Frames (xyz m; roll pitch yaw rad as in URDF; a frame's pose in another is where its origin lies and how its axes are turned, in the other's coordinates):
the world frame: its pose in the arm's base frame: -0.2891 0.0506 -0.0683 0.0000 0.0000 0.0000
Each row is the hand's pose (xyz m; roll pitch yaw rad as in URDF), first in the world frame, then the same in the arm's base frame.
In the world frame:
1: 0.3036 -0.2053 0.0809 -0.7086 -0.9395 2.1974
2: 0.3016 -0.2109 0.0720 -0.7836 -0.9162 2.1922
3: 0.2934 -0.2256 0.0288 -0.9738 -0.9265 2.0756
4: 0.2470 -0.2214 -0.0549 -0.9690 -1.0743 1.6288
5: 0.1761 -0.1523 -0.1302 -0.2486 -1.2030 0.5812
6: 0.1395 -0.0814 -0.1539 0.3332 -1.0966 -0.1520
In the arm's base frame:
1: 0.0145 -0.1547 0.0126 -0.7086 -0.9395 2.1974
2: 0.0125 -0.1603 0.0037 -0.7836 -0.9162 2.1922
3: 0.0043 -0.1750 -0.0395 -0.9738 -0.9265 2.0756
4: -0.0421 -0.1708 -0.1232 -0.9690 -1.0743 1.6288
5: -0.1130 -0.1017 -0.1985 -0.2486 -1.2030 0.5812
6: -0.1496 -0.0308 -0.2222 0.3332 -1.0966 -0.1520

